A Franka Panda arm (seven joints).
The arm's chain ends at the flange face. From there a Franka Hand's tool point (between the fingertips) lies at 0.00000 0.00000 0.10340 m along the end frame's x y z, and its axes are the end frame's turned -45 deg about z.
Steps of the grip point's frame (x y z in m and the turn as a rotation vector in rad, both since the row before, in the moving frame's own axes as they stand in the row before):
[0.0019, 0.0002, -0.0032, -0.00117, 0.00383, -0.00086]
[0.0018, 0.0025, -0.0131, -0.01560, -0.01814, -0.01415]
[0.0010, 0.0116, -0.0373, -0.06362, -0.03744, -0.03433]
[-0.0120, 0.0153, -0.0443, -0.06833, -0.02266, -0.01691]
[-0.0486, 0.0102, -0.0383, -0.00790, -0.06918, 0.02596]
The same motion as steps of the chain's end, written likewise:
[0.0011, -0.0010, -0.0032, 0.00188, 0.00354, -0.00086]
[0.0032, -0.0020, -0.0131, -0.02386, -0.00180, -0.01415]
[0.0069, 0.0001, -0.0370, -0.07146, 0.01851, -0.03433]
[-0.0011, 0.0127, -0.0440, -0.06434, 0.03229, -0.01691]
[-0.0226, 0.0360, -0.0380, -0.05450, -0.04333, 0.02596]

